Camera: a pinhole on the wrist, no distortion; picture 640 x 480 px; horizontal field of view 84.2 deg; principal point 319.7 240.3 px. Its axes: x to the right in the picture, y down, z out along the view. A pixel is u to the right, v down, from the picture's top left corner.
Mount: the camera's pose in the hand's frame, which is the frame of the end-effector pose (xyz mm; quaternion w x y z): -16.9 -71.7 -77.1 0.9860 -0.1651 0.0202 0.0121
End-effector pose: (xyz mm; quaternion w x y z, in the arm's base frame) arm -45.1 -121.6 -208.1 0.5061 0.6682 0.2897 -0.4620
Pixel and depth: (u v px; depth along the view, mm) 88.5 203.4 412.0
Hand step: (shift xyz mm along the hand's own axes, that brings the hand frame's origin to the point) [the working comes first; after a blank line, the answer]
In the camera's frame: -269.0 -42.9 412.0

-269.5 17.4 337.8
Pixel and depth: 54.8 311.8 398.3
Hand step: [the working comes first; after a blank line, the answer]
In the camera's frame: -297.9 80.4 398.3

-302.7 129.1 286.1
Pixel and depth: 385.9 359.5 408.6
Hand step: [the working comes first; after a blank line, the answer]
In the camera's frame: 76.4 137.5 408.6

69.8 192.8 260.8
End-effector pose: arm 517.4 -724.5 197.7 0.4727 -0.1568 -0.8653 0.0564
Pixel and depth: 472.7 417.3 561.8
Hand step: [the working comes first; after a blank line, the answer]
In the camera's frame: 242.7 280.8 561.8

237.1 381.0 351.7
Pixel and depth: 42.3 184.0 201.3
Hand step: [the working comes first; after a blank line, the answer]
In the camera's frame: -157.7 -32.0 201.3

-166.2 -39.0 130.4
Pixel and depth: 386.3 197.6 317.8
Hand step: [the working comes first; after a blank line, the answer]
In the camera's frame: 59.8 -38.3 317.8

55.4 -3.3 233.0
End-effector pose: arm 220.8 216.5 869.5 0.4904 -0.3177 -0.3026 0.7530
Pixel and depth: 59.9 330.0 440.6
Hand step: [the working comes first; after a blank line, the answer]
In the camera's frame: -323.2 111.6 440.6

-327.4 171.9 317.0
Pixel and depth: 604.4 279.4 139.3
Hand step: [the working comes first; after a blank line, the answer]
In the camera's frame: 112.0 15.4 139.3

99.5 -9.8 44.6
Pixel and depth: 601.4 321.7 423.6
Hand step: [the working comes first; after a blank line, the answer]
In the camera's frame: 336.9 97.4 423.6

331.9 164.2 276.6
